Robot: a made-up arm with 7 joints. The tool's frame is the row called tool.
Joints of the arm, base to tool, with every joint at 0 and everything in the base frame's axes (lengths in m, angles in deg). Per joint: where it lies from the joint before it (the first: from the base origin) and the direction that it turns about. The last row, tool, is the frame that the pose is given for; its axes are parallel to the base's.
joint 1: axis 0 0.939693 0.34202 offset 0 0 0
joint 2: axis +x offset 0 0 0
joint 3: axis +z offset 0 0 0
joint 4: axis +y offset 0.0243 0 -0.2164
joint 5: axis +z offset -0.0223 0 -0.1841
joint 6: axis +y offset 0 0 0
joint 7: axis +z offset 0 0 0
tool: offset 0 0 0
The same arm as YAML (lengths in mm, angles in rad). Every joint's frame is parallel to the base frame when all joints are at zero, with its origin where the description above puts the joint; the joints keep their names.
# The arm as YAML. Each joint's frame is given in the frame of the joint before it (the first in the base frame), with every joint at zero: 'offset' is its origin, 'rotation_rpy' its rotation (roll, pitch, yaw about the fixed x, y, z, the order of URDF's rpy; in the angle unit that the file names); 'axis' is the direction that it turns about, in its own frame. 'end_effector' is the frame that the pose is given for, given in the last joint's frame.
length_unit: mm
angle_unit: rad
chain:
  - id: joint 1
    offset: [0.0, 0.0, 0.0]
    rotation_rpy: [0.0, 0.0, 0.0]
    axis: [0.0, 0.9397, 0.342]
  - id: joint 2
    offset: [0.0, 0.0, 0.0]
    rotation_rpy: [0.0, 0.0, 0.0]
    axis: [1.0, 0.0, 0.0]
  - id: joint 3
    offset: [0.0, 0.0, 0.0]
    rotation_rpy: [0.0, 0.0, 0.0]
    axis: [0.0, 0.0, 1.0]
  - id: joint 4
    offset: [24.3, 0.0, -216.4]
    rotation_rpy: [0.0, 0.0, 0.0]
    axis: [0.0, 1.0, 0.0]
  - id: joint 5
    offset: [-22.3, 0.0, -184.1]
    rotation_rpy: [0.0, 0.0, 0.0]
    axis: [0.0, 0.0, 1.0]
  - id: joint 6
    offset: [0.0, 0.0, 0.0]
    rotation_rpy: [0.0, 0.0, 0.0]
    axis: [0.0, 1.0, 0.0]
  - id: joint 7
    offset: [0.0, 0.0, 0.0]
    rotation_rpy: [0.0, 0.0, 0.0]
    axis: [0.0, 0.0, 1.0]
end_effector:
  offset: [0.0, 0.0, 0.0]
  rotation_rpy: [0.0, 0.0, 0.0]

